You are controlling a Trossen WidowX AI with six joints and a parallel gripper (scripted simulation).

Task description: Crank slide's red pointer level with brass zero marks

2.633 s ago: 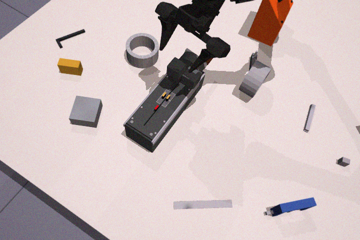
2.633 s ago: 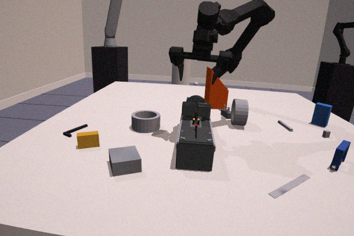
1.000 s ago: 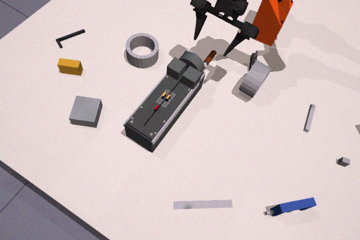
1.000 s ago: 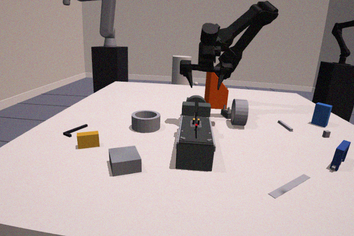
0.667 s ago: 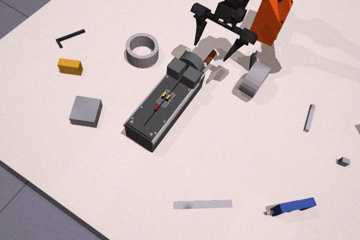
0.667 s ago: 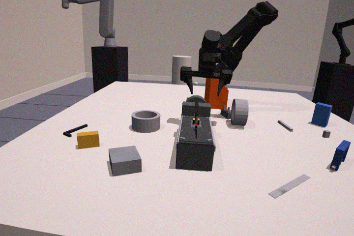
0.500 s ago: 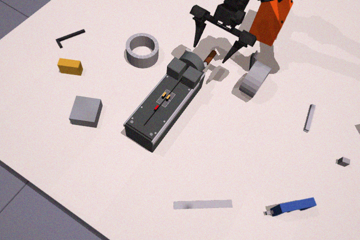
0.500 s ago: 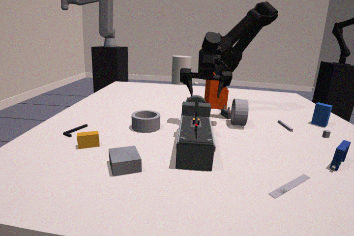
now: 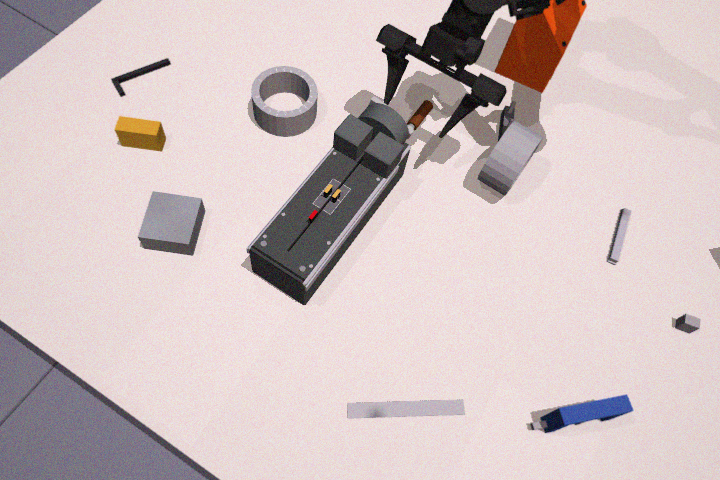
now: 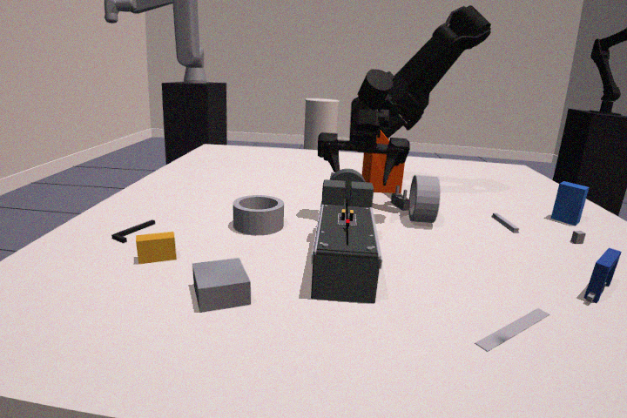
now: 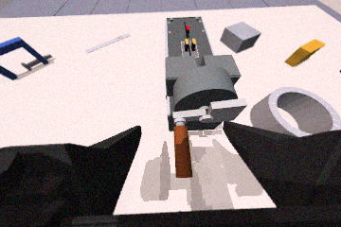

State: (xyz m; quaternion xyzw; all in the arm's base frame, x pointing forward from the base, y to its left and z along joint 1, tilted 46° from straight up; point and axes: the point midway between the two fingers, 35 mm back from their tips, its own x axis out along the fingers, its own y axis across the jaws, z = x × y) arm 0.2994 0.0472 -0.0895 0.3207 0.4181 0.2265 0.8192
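The crank handle lies 2 cm behind my gripper tip and 1 cm below it. From my gripper tip the other things lie so: grey strip 30 cm ahead, 23 cm to the left, 9 cm below; then red pointer 21 cm ahead, 1 cm to the right, 1 cm below; then grey cube 31 cm ahead, 17 cm to the right, 7 cm below.
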